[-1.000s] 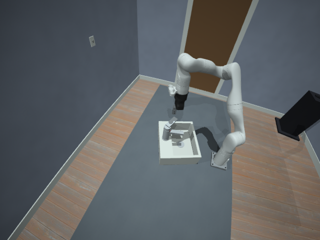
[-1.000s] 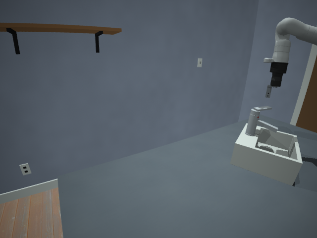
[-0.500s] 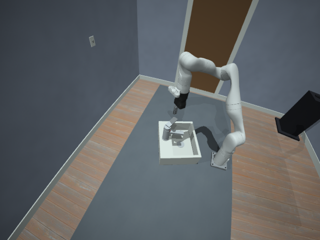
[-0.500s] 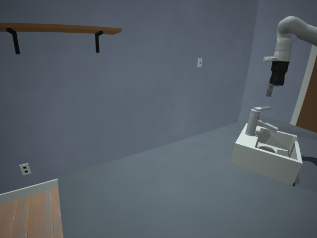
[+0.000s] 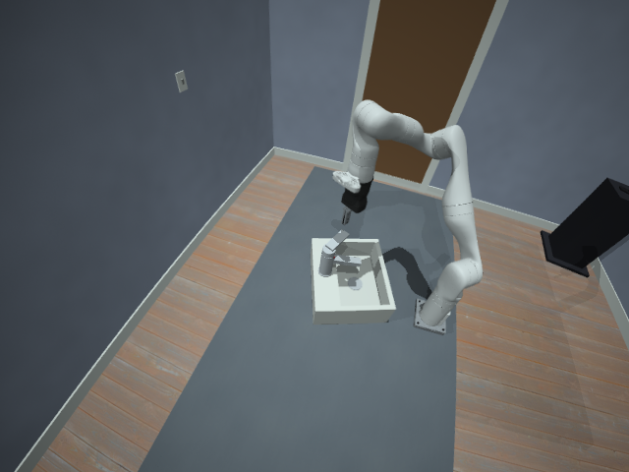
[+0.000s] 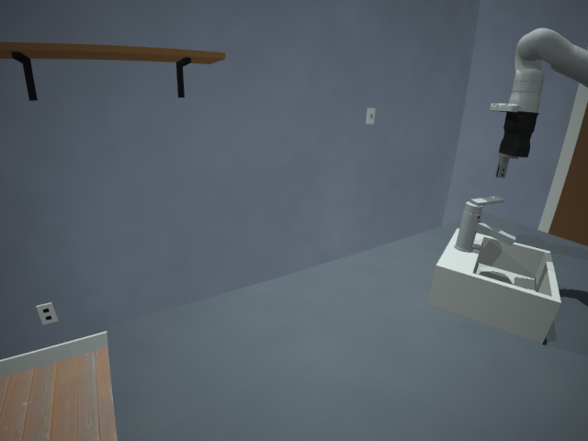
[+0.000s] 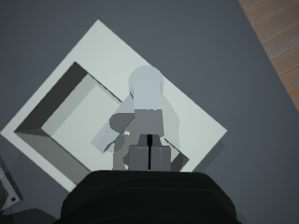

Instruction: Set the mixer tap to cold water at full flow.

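Right now my hand is 90 mm above the flat lever, 20 mm to the right of it and 10 mm short of it. From my hand the other things lie so: white basin (320 mm below, 80 mm behind, 10 mm to the left); then grey mixer tap (130 mm below, 40 mm to the left, 10 mm ahead).
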